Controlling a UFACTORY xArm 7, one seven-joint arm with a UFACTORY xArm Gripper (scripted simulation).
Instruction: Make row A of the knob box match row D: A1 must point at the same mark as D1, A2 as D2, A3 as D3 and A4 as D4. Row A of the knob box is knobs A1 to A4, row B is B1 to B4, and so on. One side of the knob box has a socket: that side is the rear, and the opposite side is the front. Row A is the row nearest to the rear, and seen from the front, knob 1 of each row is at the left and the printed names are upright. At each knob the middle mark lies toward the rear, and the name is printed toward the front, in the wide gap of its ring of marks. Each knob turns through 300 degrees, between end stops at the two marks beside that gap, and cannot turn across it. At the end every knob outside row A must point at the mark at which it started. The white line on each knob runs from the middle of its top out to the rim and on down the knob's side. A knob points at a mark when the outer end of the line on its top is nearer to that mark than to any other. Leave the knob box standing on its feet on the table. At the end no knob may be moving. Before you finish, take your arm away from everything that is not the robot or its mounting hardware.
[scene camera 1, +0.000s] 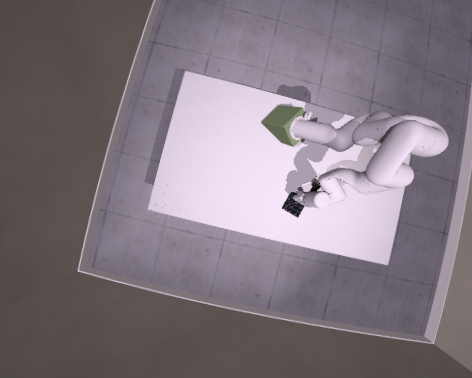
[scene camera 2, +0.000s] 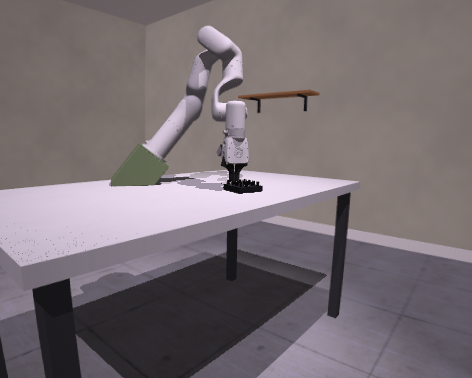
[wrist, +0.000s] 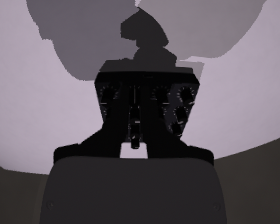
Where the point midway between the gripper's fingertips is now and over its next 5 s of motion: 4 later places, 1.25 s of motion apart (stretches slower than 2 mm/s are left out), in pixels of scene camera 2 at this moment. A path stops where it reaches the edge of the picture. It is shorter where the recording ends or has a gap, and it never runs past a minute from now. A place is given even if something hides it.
My gripper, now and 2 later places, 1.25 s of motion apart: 234, 181; 234, 175; 235, 146
